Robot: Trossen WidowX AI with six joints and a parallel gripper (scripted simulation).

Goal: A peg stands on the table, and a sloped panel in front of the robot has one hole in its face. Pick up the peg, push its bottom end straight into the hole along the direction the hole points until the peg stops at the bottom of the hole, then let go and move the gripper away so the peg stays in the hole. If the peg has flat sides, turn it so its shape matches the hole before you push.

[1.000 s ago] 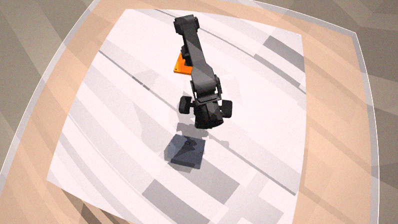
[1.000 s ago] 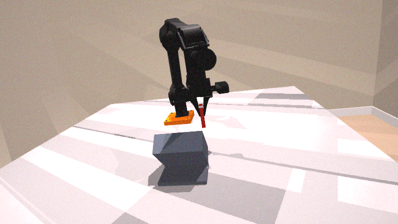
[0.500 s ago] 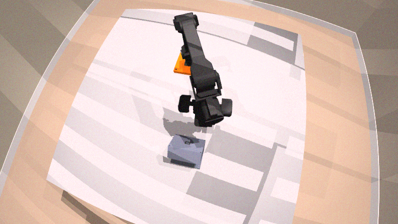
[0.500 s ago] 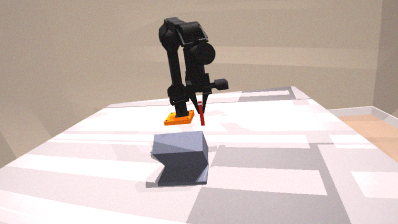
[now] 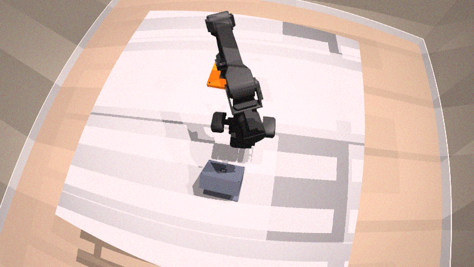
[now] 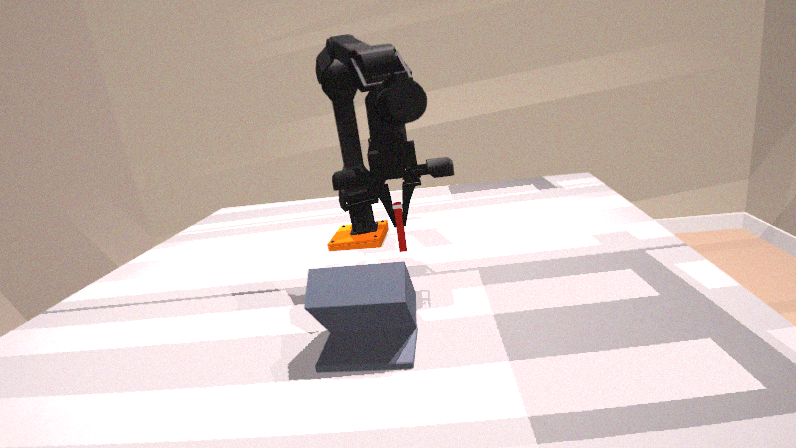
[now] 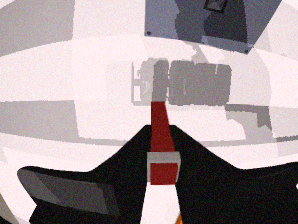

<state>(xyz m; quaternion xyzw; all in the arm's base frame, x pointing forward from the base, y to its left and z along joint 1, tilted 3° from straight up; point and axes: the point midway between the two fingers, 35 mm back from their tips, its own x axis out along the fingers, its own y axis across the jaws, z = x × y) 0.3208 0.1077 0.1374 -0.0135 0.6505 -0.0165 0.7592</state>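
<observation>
The sloped panel lies 13 cm ahead of my gripper tip, 6 cm to the right of it and 6 cm below it. Also, from my gripper tip: red peg: 2 cm above; flat foot: 15 cm ahead, 6 cm to the right, 12 cm below.
</observation>
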